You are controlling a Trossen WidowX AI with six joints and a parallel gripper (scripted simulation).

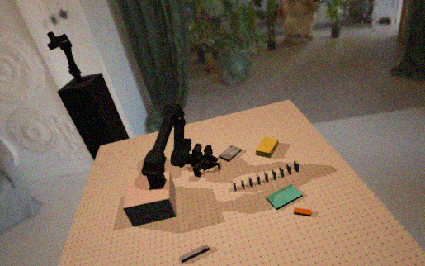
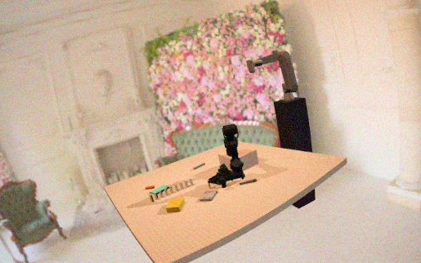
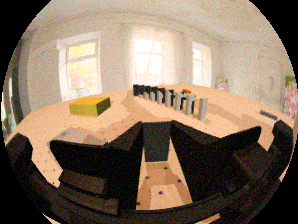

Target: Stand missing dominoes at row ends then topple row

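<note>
Now: gripper tip 12 cm to the right of the grey plate, 5 cm short of it and 4 cm above it. From my gripper tip the other things lie so: orange block: 33 cm ahead, 31 cm to the right, 4 cm below; then yellow block: 24 cm ahead, 12 cm to the left, 3 cm below; then teal tile: 28 cm ahead, 22 cm to the right, 5 cm below.
</note>
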